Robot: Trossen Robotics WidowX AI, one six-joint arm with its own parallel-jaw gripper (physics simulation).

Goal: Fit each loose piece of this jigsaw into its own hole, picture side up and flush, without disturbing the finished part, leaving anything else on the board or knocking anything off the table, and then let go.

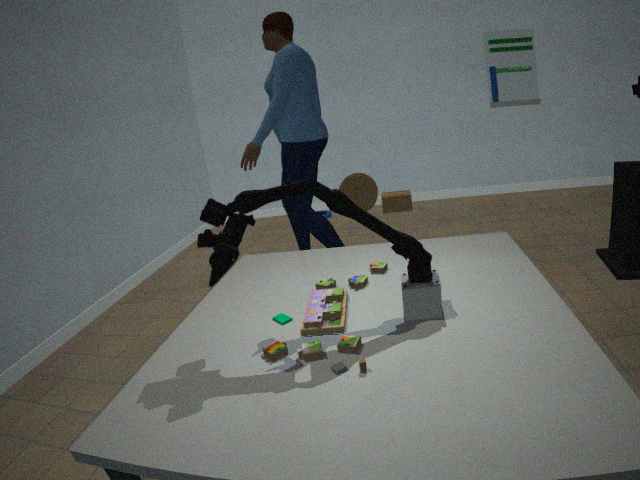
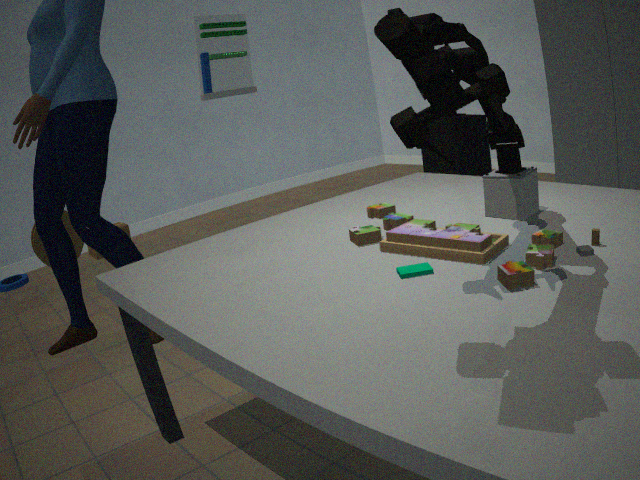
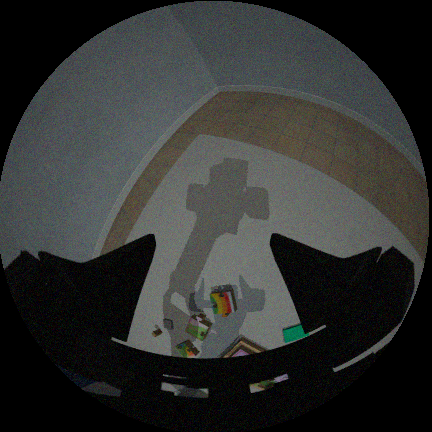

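Observation:
The wooden jigsaw tray (image 1: pixel 323 331) (image 2: pixel 431 251) holds a joined lilac part and green pieces, with lower gaps on the arm-base side. Beside one end lie three loose pieces: a rainbow piece (image 1: pixel 275 350) (image 2: pixel 515 277) (image 3: pixel 222 301), a pink-green piece (image 1: pixel 311 351) (image 2: pixel 540 257) (image 3: pixel 199 327) and an orange-green piece (image 1: pixel 349 344) (image 2: pixel 546 237) (image 3: pixel 187 349). By the other end lie a green piece (image 1: pixel 325 283) (image 2: pixel 364 235), a blue-green piece (image 1: pixel 357 281) (image 2: pixel 397 221) and another orange-green piece (image 1: pixel 378 267) (image 2: pixel 381 210). My gripper (image 3: pixel 213 239) is open, empty and high above the table, away from the pieces.
A flat teal tile (image 1: pixel 282 318) (image 2: pixel 414 270) (image 3: pixel 293 333) lies beside the tray. A small grey block (image 1: pixel 339 367) (image 2: pixel 584 250) and a small brown block (image 1: pixel 362 365) (image 2: pixel 595 237) lie near the loose pieces. A person (image 1: pixel 297 98) walks behind the table. Arm shadows cross the tabletop.

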